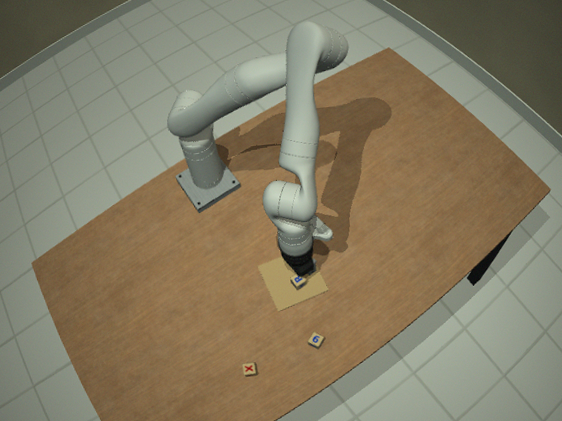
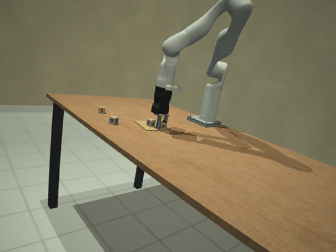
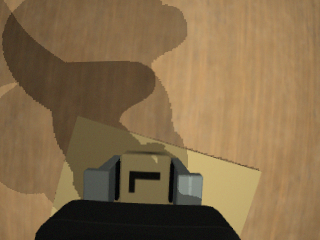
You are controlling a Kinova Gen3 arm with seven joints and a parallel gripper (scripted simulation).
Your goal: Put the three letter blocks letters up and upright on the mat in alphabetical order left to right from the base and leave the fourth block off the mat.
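Now: the mat 5 cm to the right of my hand, 2 cm below it and 1 cm ahead of it. Round my hand: block: 19 cm ahead, 8 cm to the right, 1 cm below.
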